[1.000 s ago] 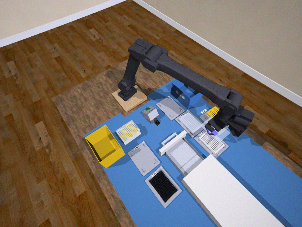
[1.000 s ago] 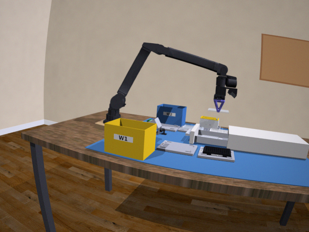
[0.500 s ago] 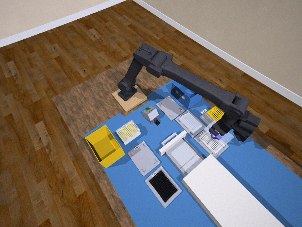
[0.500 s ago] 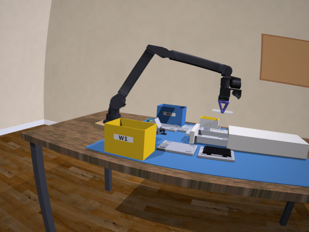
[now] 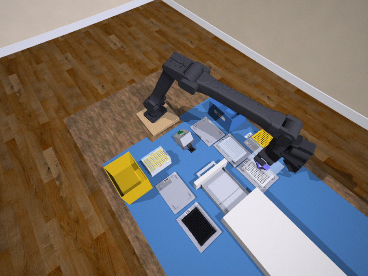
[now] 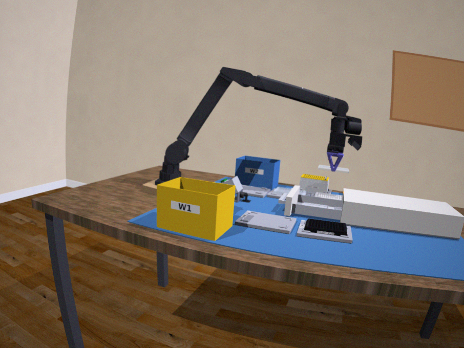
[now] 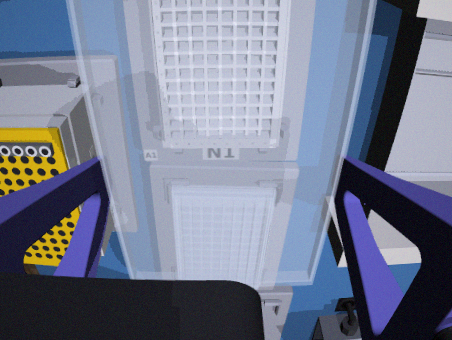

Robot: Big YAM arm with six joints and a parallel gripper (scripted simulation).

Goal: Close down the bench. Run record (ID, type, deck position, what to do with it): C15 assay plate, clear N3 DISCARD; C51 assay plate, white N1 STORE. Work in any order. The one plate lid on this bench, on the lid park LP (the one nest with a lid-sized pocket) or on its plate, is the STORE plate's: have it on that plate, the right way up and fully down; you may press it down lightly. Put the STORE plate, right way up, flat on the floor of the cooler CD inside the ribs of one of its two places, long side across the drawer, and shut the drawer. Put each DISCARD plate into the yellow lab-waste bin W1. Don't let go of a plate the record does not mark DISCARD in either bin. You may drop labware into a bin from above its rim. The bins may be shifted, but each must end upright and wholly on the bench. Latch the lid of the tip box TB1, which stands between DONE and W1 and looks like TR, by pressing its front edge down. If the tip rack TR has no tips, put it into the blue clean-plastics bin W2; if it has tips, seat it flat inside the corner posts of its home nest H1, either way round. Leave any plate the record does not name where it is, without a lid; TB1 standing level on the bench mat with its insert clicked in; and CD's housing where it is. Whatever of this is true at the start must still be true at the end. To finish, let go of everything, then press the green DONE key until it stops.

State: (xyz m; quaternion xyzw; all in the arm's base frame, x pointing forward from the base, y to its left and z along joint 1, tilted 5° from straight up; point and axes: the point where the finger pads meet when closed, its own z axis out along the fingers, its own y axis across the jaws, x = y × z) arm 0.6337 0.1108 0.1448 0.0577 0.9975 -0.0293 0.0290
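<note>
My hand is 120 mm above the white plate. Round my hand: tip rack TR: 70 mm behind, 140 mm to the left, 90 mm below; clear plate lid: right at my hand; nest N1: 140 mm below.
</note>
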